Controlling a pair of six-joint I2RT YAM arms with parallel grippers.
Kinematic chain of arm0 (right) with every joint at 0, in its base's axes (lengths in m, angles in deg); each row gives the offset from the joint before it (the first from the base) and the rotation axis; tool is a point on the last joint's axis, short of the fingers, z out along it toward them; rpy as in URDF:
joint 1: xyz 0 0 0.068 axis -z
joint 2: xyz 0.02 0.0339 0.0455 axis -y
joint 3: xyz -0.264 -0.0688 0 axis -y
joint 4: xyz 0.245 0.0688 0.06 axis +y
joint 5: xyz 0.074 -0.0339 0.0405 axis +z
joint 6: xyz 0.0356 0 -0.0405 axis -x
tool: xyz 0 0 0 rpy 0 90 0
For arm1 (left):
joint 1: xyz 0 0 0.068 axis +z
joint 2: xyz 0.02 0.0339 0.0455 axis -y
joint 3: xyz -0.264 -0.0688 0 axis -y
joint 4: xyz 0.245 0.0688 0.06 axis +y
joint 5: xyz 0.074 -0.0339 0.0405 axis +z
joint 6: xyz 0.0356 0 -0.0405 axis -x
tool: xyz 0 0 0 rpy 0 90 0
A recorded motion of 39 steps. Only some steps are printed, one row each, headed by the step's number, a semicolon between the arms.
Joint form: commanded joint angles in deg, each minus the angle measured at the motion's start. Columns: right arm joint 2, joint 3, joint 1, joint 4, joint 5, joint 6; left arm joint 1, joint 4, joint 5, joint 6, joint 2, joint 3.
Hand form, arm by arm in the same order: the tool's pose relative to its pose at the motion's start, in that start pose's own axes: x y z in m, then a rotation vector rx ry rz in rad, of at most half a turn. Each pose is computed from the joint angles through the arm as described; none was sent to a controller.
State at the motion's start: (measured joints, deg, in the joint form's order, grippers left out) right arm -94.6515 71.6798 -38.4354 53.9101 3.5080 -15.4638; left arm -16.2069 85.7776 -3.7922 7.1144 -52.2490 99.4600
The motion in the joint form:
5: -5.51 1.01 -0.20 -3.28 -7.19 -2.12; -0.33 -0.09 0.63 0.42 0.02 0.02
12: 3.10 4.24 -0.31 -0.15 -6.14 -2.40; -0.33 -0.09 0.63 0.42 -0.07 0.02
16: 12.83 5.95 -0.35 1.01 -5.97 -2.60; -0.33 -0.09 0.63 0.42 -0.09 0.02
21: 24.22 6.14 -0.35 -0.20 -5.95 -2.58; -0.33 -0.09 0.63 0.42 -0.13 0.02
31: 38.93 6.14 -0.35 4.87 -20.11 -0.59; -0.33 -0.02 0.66 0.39 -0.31 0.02
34: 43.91 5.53 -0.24 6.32 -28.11 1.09; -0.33 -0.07 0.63 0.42 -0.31 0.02
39: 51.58 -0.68 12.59 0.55 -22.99 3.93; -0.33 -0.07 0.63 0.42 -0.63 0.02
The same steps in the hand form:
5: -0.0140 -0.0012 0.0266 0.1256 -0.0151 0.0335; -0.0001 0.0000 -0.0002 -0.0062 -0.0029 -0.0036
12: -0.0105 0.0030 -0.0355 0.0635 -0.1555 0.0356; -0.0004 0.0000 0.0003 -0.0064 -0.0013 -0.0037
16: 0.0068 0.0023 -0.0970 0.0073 -0.3262 0.0365; -0.0005 0.0000 0.0004 -0.0064 -0.0010 -0.0037
21: 0.0387 -0.0030 -0.1570 -0.0595 -0.5393 0.0335; -0.0006 0.0000 0.0006 -0.0065 -0.0003 -0.0038
31: 0.1033 -0.0267 -0.2154 0.1301 -0.7652 0.0850; -0.0011 0.0000 0.0016 -0.0076 0.0040 -0.0035
34: 0.1275 -0.0378 -0.2288 0.2564 -0.8419 0.1178; -0.0012 0.0000 0.0016 -0.0070 0.0032 -0.0040
39: 0.1493 -0.0664 -0.2284 0.3011 -0.9464 0.2385; -0.0022 -0.0001 0.0034 -0.0077 0.0087 -0.0043

